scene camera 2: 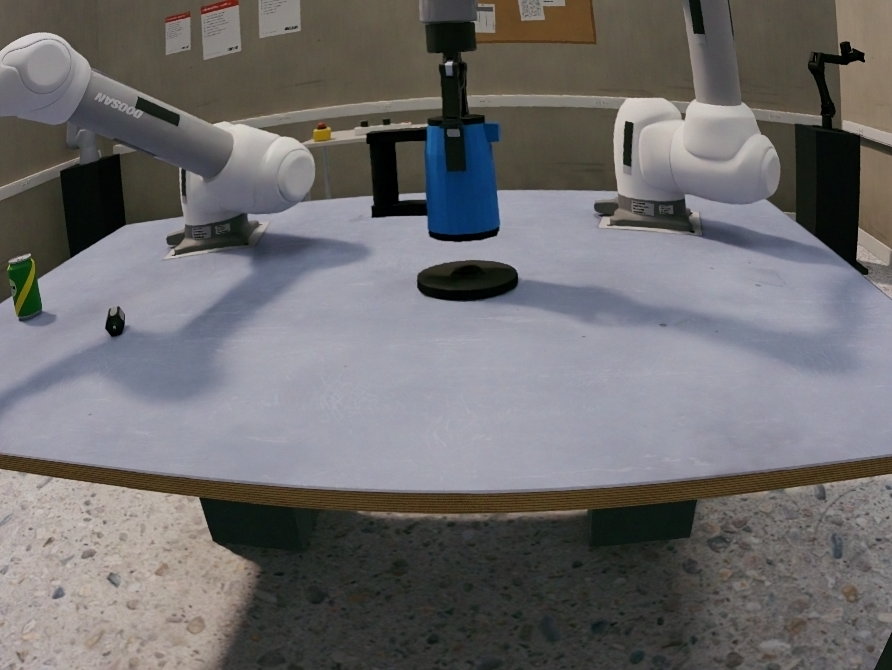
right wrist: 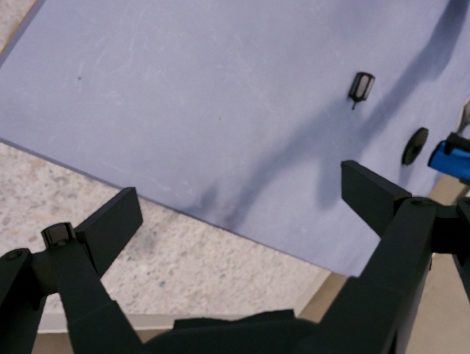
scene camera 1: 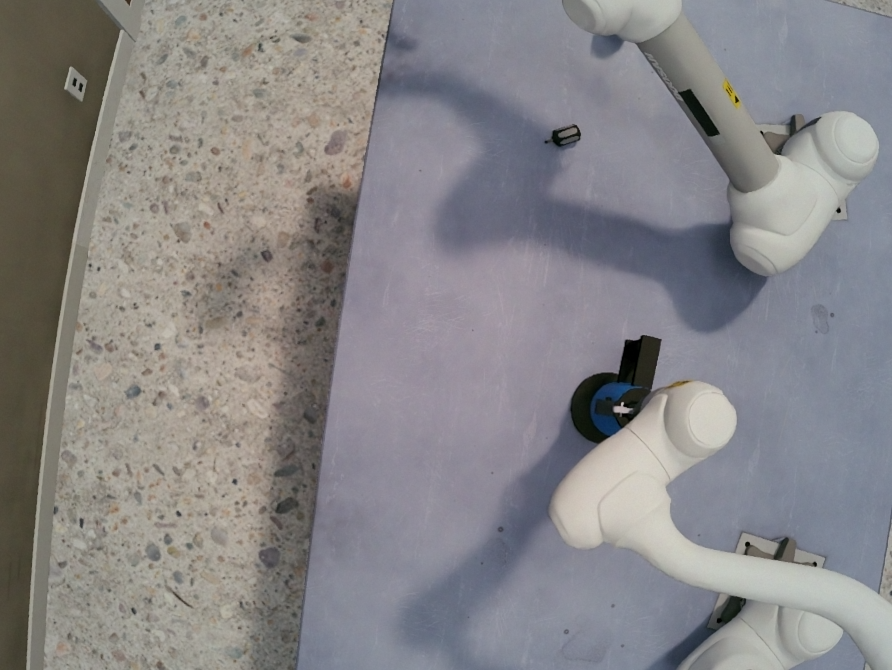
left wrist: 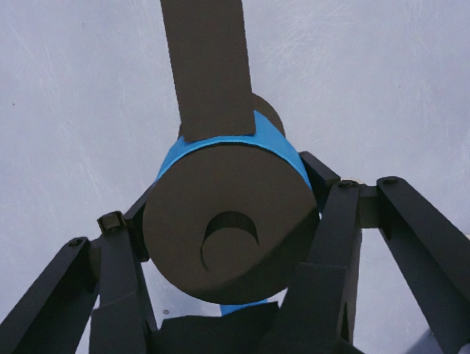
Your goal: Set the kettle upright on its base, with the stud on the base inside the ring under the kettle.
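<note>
The blue kettle [scene camera 1: 607, 426] [scene camera 2: 467, 191] [left wrist: 235, 175] [right wrist: 452, 161] hangs upright above the table, its black handle to the left in scene camera 2. My left gripper [scene camera 1: 621, 408] [scene camera 2: 455, 144] [left wrist: 232, 183] is shut on its upper body from both sides. The round black base [scene camera 1: 581, 407] [scene camera 2: 431, 287] [left wrist: 270, 111] [right wrist: 415, 146] lies flat below the kettle, with a gap between them. Its stud [scene camera 2: 468, 271] shows as a low bump in the middle. The ring under the kettle is hidden, so exact centring cannot be told. My right gripper [right wrist: 238, 192] is open and empty.
A small black and grey object [scene camera 1: 567, 134] [scene camera 2: 115, 320] [right wrist: 362, 87] lies on the table [scene camera 1: 432, 360] [scene camera 2: 447, 403], away from the base. A green can [scene camera 2: 25, 288] stands at the left edge in scene camera 2. My right arm [scene camera 1: 713, 108] [scene camera 2: 158, 118] reaches over that side.
</note>
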